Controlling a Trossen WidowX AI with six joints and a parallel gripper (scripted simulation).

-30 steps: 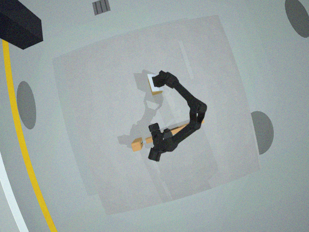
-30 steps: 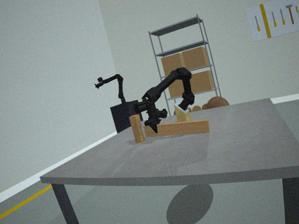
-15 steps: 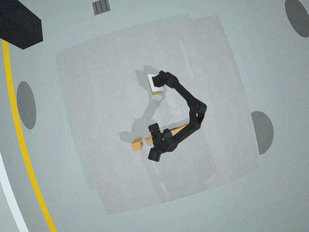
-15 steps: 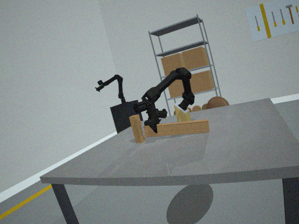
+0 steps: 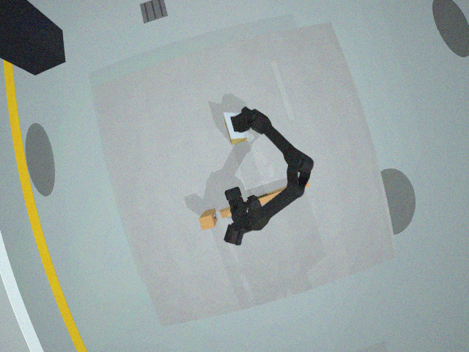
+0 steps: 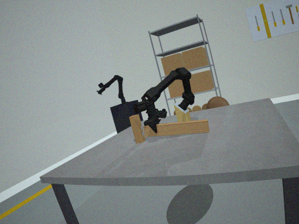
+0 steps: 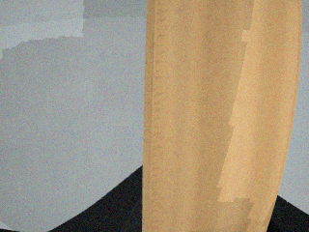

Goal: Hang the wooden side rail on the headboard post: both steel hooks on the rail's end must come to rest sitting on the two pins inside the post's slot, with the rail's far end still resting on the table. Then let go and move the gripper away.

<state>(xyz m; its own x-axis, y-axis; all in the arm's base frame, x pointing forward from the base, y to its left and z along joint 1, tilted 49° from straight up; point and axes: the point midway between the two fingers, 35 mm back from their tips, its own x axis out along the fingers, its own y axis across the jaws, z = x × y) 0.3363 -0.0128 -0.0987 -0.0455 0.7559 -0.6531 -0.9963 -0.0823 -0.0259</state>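
Right now the wooden headboard post is 13 cm to the right of my gripper tip, 4 cm above it and 1 cm ahead of it.
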